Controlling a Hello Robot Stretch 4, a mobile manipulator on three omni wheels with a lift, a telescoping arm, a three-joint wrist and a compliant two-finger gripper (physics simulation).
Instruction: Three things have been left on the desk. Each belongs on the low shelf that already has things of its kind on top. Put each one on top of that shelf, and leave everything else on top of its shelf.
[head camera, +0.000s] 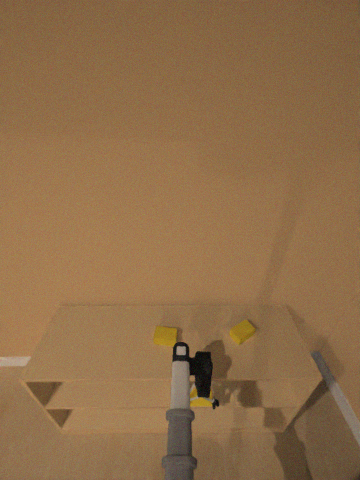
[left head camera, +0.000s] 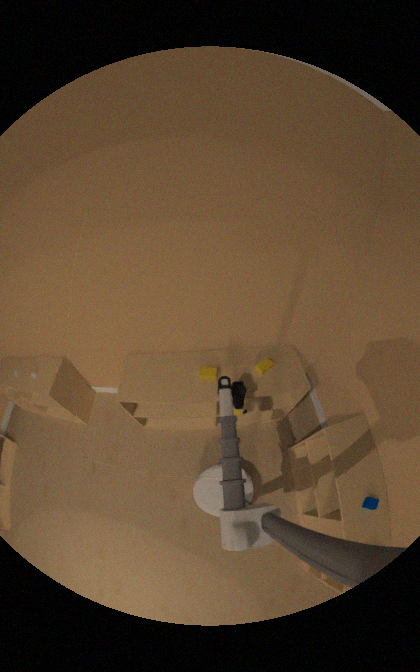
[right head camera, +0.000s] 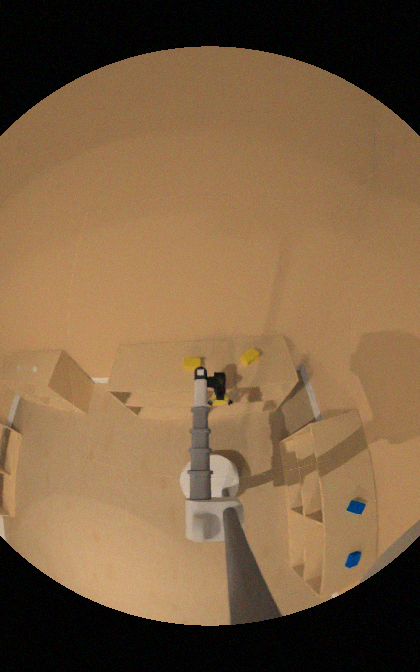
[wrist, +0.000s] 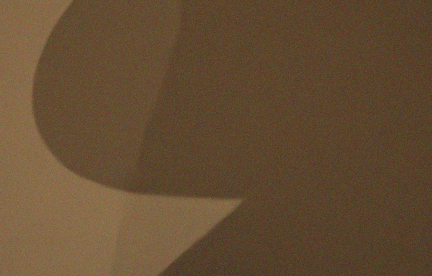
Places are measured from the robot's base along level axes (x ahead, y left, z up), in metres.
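Pixels of known places: gripper, fingertip midpoint: (head camera: 200, 405).
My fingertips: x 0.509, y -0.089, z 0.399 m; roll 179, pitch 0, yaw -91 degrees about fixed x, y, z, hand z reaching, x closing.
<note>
Behind a point stands the place of what it marks.
My gripper (head camera: 202, 400) @[z 0.399, x 0.509, y -0.089 m] (left head camera: 239, 411) (right head camera: 220, 401) is shut on a yellow block (head camera: 201, 398) @[z 0.439, x 0.519, y -0.092 m] (right head camera: 219, 398), held in front of the front edge of a low wooden shelf (head camera: 100, 350) @[z 0.582, x 0.640, y 0.355 m] (left head camera: 160, 375) (right head camera: 145, 367). On top of this shelf lie a yellow block (head camera: 165, 336) @[z 0.627, x 0.685, y 0.069 m] (left head camera: 208, 373) (right head camera: 192, 363) left of the gripper and a turned yellow block (head camera: 243, 332) @[z 0.628, x 0.712, y -0.285 m] (left head camera: 264, 366) (right head camera: 250, 356) towards the right. In the wrist view, a shadowed plain surface shows; the fingers and the held block do not. The black wrist partly hides the held block in the head views.
Another low shelf (left head camera: 362, 527) (right head camera: 340, 530) stands at the right, with a blue block (left head camera: 370, 503) (right head camera: 356, 507) and a second blue block (right head camera: 353, 559) on top. A wooden unit (left head camera: 50, 370) (right head camera: 47, 362) with two small pale things stands at the left. Part of another unit shows at the left edge.
</note>
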